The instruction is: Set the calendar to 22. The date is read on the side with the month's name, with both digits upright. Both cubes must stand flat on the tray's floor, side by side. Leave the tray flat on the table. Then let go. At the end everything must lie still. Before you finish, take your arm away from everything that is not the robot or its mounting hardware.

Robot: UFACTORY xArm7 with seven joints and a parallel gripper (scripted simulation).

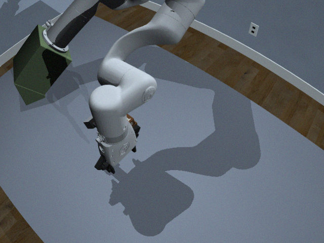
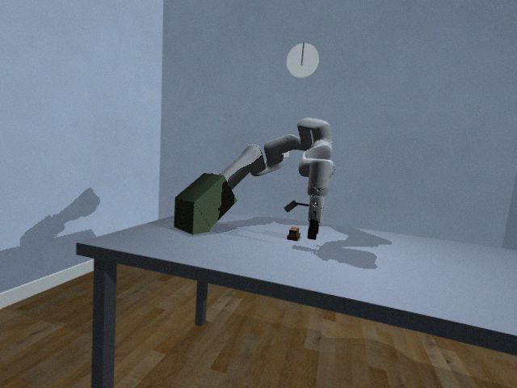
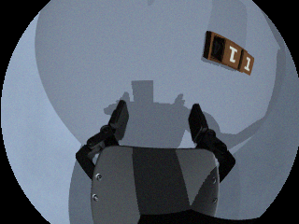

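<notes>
The brown cube lies 100 mm behind my hand, 110 mm to the left of it and 30 mm below it. Round my hand: brown tray (100 mm behind, 100 mm to the left, 50 mm below).
</notes>
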